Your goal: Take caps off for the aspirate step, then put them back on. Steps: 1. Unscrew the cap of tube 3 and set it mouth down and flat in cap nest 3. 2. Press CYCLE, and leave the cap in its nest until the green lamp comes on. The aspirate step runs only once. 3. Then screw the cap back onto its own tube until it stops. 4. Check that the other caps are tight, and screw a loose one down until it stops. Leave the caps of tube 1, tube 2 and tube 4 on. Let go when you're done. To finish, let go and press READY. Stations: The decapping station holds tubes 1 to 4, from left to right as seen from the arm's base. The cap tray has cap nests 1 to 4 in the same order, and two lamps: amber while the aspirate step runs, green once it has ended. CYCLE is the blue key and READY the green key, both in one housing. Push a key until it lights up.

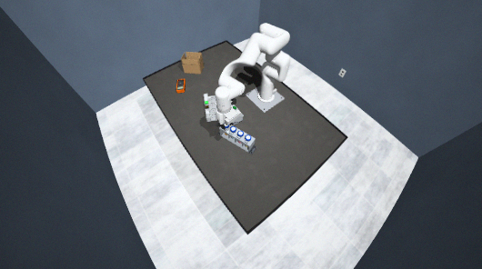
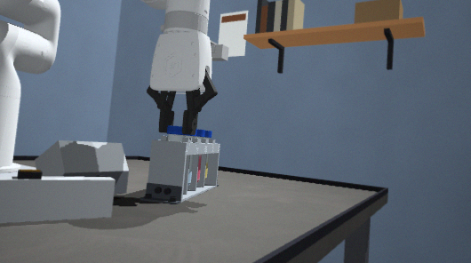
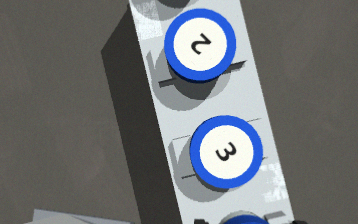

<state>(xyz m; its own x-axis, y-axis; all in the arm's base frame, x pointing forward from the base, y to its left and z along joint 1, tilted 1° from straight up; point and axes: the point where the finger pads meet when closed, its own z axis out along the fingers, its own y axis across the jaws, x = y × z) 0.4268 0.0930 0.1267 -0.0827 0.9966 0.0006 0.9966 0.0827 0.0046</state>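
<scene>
Right now my hand is 140 mm past the green ready key, 110 mm to the left of it and 60 mm above it. Round my hand: grey key housing 120 mm behind, 90 mm to the right, 70 mm below; then station 130 mm below, 70 mm to the left, 20 mm behind; then blue cycle key 140 mm behind, 60 mm to the right, 60 mm below.
</scene>
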